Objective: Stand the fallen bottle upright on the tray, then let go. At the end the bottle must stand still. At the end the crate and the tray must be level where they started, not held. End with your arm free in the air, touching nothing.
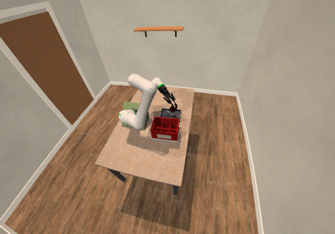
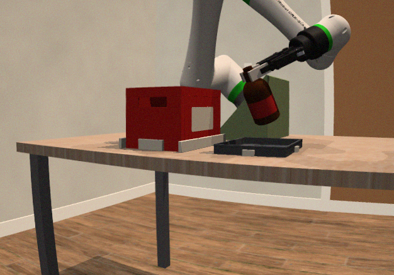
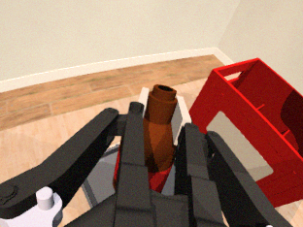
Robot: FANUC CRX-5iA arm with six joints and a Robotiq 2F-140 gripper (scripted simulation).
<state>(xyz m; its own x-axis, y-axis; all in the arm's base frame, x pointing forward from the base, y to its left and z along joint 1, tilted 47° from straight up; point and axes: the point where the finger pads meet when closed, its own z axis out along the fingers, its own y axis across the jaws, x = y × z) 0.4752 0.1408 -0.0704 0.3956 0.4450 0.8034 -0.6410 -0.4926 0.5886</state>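
Now: the brown bottle 60 mm below my hand and 10 mm behind it. Also, from my hand: dark tray (200 mm below, 60 mm behind); red crate (270 mm to the right, 130 mm below, 60 mm behind).
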